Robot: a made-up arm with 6 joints. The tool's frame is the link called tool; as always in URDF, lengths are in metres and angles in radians. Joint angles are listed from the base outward. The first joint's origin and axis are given. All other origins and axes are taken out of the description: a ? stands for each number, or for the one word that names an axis. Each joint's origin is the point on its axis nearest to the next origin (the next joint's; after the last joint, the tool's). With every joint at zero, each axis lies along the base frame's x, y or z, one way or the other. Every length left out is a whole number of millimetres.
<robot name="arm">
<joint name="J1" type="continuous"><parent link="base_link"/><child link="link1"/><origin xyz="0.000 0.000 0.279"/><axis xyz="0 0 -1"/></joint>
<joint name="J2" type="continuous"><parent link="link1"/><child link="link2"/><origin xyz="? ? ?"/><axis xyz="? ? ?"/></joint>
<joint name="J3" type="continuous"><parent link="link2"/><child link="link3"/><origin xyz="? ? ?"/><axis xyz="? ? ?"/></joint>
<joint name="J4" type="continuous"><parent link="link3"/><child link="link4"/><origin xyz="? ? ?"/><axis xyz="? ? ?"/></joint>
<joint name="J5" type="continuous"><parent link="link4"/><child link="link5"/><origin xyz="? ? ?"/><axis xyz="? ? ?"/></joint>
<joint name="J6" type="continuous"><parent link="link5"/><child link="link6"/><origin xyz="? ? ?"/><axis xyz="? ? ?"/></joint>
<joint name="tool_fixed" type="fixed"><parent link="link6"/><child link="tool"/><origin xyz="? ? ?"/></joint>
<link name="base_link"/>
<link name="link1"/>
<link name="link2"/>
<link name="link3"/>
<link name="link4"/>
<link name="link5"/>
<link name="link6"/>
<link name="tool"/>
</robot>
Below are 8 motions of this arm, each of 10 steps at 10 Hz.
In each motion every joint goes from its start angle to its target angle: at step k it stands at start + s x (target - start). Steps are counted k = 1, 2, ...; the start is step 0. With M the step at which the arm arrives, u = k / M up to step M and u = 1 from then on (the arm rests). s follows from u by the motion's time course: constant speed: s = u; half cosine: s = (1 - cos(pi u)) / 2; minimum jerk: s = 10 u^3 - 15 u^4 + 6 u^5.
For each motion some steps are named. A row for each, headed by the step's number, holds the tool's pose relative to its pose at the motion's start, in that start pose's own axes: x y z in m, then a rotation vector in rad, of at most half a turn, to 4 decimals.
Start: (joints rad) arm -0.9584 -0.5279 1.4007 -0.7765 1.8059 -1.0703
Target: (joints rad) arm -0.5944 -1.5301 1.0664 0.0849 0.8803 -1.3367
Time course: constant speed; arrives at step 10
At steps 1, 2, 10:
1: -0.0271 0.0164 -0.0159 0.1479 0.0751 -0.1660
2: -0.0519 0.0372 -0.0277 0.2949 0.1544 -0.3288
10: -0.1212 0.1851 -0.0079 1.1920 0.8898 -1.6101

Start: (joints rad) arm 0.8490 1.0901 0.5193 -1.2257 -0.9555 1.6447
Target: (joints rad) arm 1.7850 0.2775 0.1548 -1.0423 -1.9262 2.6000
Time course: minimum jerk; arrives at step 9
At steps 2, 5, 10:
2: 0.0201 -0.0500 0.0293 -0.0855 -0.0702 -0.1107
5: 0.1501 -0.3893 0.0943 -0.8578 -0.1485 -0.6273
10: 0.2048 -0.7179 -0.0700 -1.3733 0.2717 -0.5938

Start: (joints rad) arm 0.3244 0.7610 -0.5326 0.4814 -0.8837 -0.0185
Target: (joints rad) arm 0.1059 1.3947 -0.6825 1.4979 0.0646 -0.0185
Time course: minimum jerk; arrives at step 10
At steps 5, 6, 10:
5: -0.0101 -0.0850 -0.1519 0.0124 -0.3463 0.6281
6: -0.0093 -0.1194 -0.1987 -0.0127 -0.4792 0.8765
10: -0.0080 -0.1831 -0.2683 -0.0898 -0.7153 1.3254

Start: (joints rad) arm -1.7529 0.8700 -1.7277 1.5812 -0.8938 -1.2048
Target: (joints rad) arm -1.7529 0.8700 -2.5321 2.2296 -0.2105 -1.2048
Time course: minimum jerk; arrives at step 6
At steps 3, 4, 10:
3: 0.2026 -0.0547 0.0765 -0.4080 -0.5065 0.0628
4: 0.2788 -0.0873 0.1705 -0.7130 -0.7786 0.0397
10: 0.3075 -0.1035 0.2502 -0.9591 -0.9588 -0.0053

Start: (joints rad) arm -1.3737 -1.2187 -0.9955 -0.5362 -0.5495 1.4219
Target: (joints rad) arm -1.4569 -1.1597 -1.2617 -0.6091 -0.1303 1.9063
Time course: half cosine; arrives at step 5
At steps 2, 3, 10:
2: 0.0353 -0.0010 0.0083 0.0733 -0.0971 -0.0031
3: 0.0630 -0.0073 0.0123 0.1375 -0.1858 -0.0242
10: 0.0884 -0.0205 0.0128 0.2041 -0.2875 -0.0675

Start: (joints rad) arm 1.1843 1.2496 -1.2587 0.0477 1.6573 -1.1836
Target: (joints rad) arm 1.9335 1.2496 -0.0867 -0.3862 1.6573 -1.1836
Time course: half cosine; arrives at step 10
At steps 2, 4, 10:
2: -0.0242 0.0087 0.0169 -0.0435 -0.0358 0.1280
4: -0.0999 0.0207 0.0511 -0.1685 -0.1439 0.4488
10: -0.3200 -0.0471 0.0480 -0.6137 -0.4990 1.1240

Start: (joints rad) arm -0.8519 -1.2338 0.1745 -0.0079 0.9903 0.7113
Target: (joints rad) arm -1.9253 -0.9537 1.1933 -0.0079 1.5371 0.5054
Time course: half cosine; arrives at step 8
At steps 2, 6, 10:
2: 0.0101 0.0245 0.0797 0.2448 -0.0984 0.1667
6: -0.1161 0.0485 0.4513 0.9515 -0.8187 1.3274
10: -0.1746 0.0310 0.5035 0.9583 -1.0103 1.6194

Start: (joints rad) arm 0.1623 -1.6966 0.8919 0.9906 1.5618 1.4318
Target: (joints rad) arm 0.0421 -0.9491 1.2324 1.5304 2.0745 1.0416
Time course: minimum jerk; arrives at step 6
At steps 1, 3, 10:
1: -0.0030 0.0017 0.0041 0.0039 -0.0086 0.0066
3: -0.0343 0.0426 0.0468 -0.0158 -0.0927 0.1421
10: -0.0525 0.1121 0.0678 -0.1912 -0.0850 0.3252

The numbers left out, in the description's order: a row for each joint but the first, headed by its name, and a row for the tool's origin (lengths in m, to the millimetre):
J2: xyz -0.003 0.407 0.000, axis 0 1 0
J3: xyz 0.345 0.000 0.076, axis 0 0 1
J4: xyz -0.094 0.258 0.000, axis 0 -1 0
J5: xyz -0.026 0.000 0.019, axis 0 0 1
J6: xyz -0.217 -0.080 0.000, axis 0 -1 0
tool: xyz 0.199 0.000 -0.040

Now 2 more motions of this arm.
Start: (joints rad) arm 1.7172 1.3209 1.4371 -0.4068 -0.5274 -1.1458
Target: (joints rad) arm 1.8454 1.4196 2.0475 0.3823 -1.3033 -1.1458
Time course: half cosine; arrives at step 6
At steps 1, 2, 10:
1: 0.0149 -0.0042 -0.0036 0.0225 -0.0553 0.0177
2: 0.0542 -0.0116 -0.0084 0.0907 -0.1947 0.0875
10: 0.1389 0.0098 0.0125 0.4169 -0.4885 0.6364

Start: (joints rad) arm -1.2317 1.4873 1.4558 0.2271 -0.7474 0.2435
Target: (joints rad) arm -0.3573 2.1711 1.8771 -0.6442 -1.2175 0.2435
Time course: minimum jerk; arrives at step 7
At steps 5, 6, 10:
5: 0.0224 -0.1688 0.0933 0.3276 0.3007 0.0726
6: 0.0248 -0.1852 0.0914 0.3517 0.2804 0.1278
10: 0.0253 -0.1879 0.0909 0.3556 0.2742 0.1386

